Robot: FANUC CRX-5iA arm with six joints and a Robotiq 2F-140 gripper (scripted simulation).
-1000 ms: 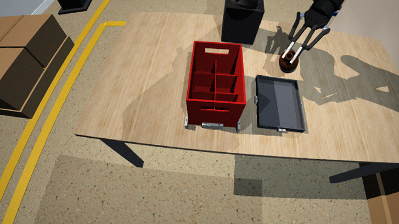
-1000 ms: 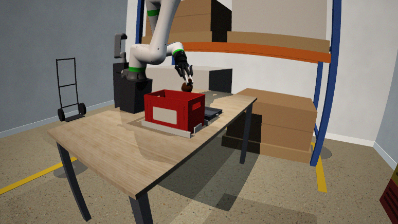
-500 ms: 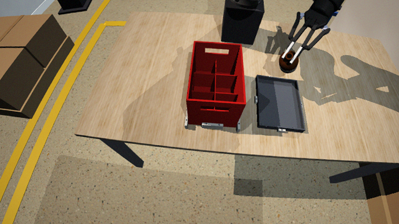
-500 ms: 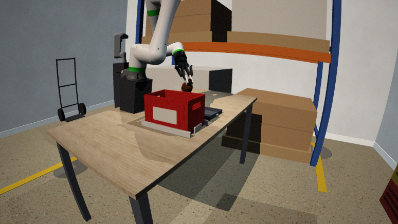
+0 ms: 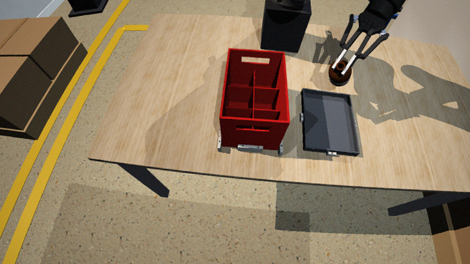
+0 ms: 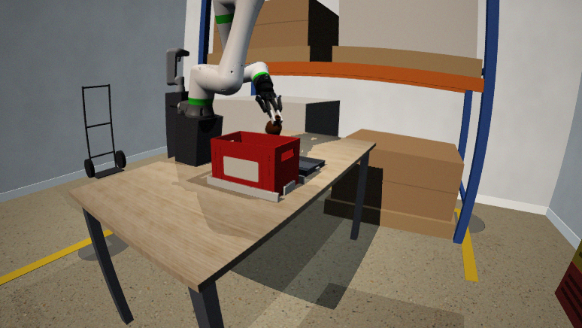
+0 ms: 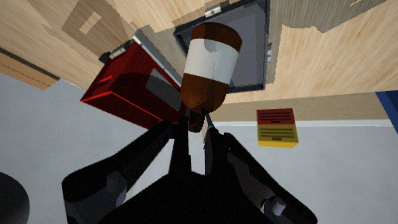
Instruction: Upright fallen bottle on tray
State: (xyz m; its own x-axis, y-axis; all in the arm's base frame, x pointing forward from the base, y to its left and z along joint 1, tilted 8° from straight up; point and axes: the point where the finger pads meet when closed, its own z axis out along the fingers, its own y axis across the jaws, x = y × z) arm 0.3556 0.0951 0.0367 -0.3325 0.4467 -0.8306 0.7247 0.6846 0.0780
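The brown bottle is 6 cm below my hand, 2 cm to the left of it and 2 cm behind it. The rest, counted from my hand: dark grey tray 21 cm below, 8 cm ahead, 1 cm to the left; red crate 27 cm to the right, 13 cm below, 2 cm ahead.
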